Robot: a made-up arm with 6 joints. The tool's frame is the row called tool.
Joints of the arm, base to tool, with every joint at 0 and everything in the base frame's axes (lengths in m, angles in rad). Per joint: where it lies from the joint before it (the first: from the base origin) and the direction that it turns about. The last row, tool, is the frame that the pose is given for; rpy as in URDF.
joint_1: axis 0 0 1 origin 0.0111 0.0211 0.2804
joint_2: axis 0 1 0 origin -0.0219 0.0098 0.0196
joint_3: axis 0 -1 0 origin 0.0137 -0.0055 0.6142
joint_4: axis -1 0 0 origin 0.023 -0.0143 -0.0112
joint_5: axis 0 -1 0 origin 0.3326 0.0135 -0.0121
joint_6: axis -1 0 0 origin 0.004 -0.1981 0.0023
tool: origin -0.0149 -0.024 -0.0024 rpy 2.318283 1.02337 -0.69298
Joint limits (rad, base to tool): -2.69..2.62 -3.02..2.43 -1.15..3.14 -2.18..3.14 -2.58..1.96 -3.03..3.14
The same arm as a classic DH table. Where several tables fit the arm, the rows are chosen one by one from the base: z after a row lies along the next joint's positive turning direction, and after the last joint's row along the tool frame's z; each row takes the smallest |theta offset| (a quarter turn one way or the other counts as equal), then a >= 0, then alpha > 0; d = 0 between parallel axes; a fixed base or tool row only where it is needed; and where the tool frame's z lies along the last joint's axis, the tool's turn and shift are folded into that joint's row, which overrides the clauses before.
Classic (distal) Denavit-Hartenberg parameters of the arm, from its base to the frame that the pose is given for. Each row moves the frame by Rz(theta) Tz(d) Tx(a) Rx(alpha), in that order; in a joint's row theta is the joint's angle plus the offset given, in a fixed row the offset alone. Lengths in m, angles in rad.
base (fixed): theta0 1.0865; d 0; a 0.0238; alpha 0
joint_1: theta0 -1.0865; d 0.3; a -0.0219; alpha -1.5708
joint_2: theta0 -1.5485; d 0; a 0.6144; alpha 3.1416
joint_3: theta0 0.0223; d 0.01; a -0.0112; alpha -1.5708
joint_4: theta0 0; d -0.3556; a -0.0121; alpha 1.5708
joint_5: theta0 0; d 0.1846; a 0.0023; alpha -1.5708
joint_6: theta0 -1.0705; d -0.02; a 0.0199; alpha 0.4151
tool (fixed): theta0 -1.6889; d 0.0338; a 0; alpha 0
Joint limits (rad, base to tool): -2.69..2.62 -3.02..2.43 -1.15..3.14 -2.18..3.14 -2.58..1.96 -3.03..3.14

